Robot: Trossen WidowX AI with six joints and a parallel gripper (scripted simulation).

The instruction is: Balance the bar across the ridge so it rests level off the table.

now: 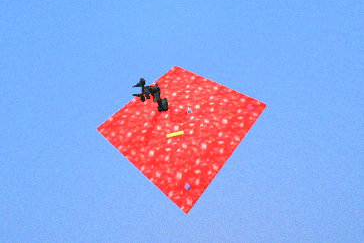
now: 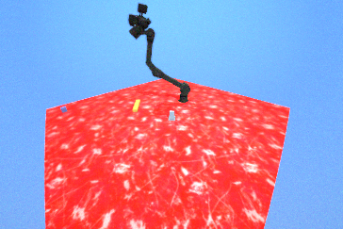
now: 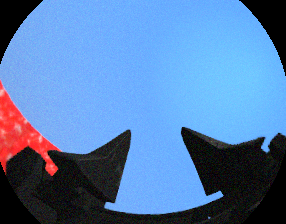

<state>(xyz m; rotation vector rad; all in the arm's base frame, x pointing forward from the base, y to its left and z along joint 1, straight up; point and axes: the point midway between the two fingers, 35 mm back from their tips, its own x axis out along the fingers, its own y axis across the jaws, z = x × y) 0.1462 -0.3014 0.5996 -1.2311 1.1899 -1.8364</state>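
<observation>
Now: gripper tip 60 cm above the yellow bar, 18 cm short of it and 14 cm to the right of it. From my gripper tip the other things lie so: blue cube 61 cm ahead, 60 cm below, 17 cm to the right.
</observation>
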